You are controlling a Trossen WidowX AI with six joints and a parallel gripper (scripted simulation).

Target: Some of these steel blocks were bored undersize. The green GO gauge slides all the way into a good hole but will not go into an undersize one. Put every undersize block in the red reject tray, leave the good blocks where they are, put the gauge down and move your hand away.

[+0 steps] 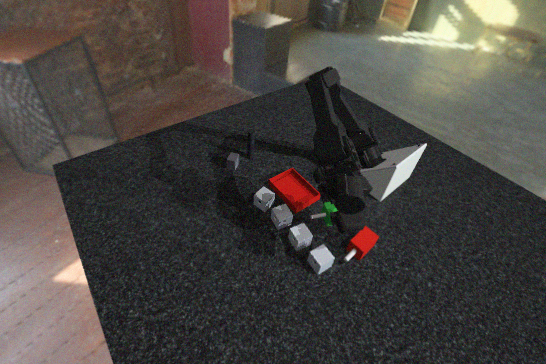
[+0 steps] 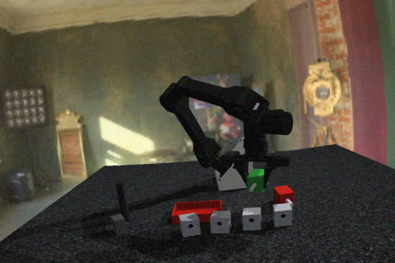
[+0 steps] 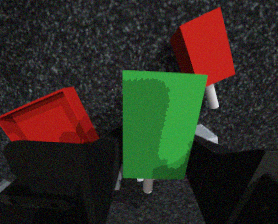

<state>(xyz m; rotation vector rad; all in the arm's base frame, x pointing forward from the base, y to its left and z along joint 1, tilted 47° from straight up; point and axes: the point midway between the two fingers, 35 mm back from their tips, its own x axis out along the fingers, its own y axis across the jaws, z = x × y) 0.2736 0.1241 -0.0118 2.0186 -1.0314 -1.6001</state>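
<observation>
Right now the green gauge is 1 cm ahead of my gripper tip and 2 cm above it. Round my gripper tip: red reject tray: 1 cm behind, 17 cm to the right, 7 cm below; red gauge: 3 cm behind, 9 cm to the left, 6 cm below.
</observation>
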